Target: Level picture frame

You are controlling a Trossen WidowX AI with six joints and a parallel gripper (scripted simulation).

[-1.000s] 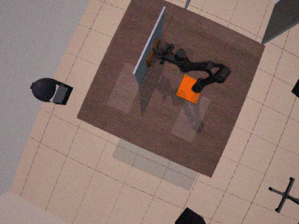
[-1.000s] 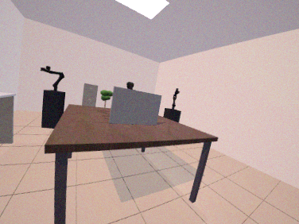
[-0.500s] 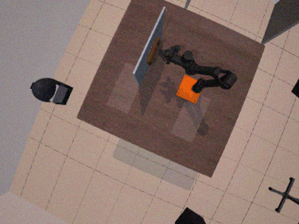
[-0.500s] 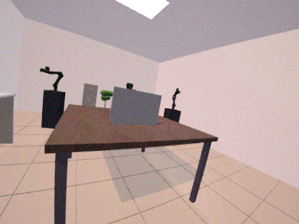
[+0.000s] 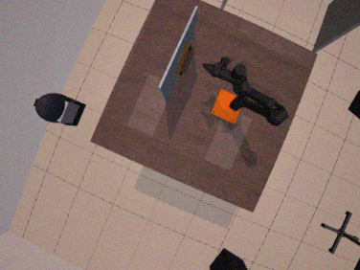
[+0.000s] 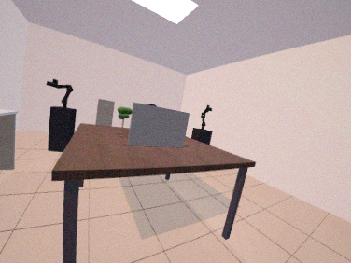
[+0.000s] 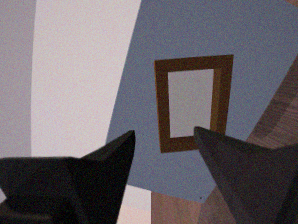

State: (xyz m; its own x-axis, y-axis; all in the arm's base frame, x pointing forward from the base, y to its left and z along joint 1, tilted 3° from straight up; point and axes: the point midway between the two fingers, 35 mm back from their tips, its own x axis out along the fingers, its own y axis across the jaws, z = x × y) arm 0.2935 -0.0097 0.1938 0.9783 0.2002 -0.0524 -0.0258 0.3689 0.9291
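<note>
Now: the brown picture frame 130 mm ahead of my gripper tip, 20 mm to the left of it and 60 mm below it. From my gripper tip the other things lie so: wall panel: 140 mm ahead, 30 mm to the left, 70 mm below.
</note>
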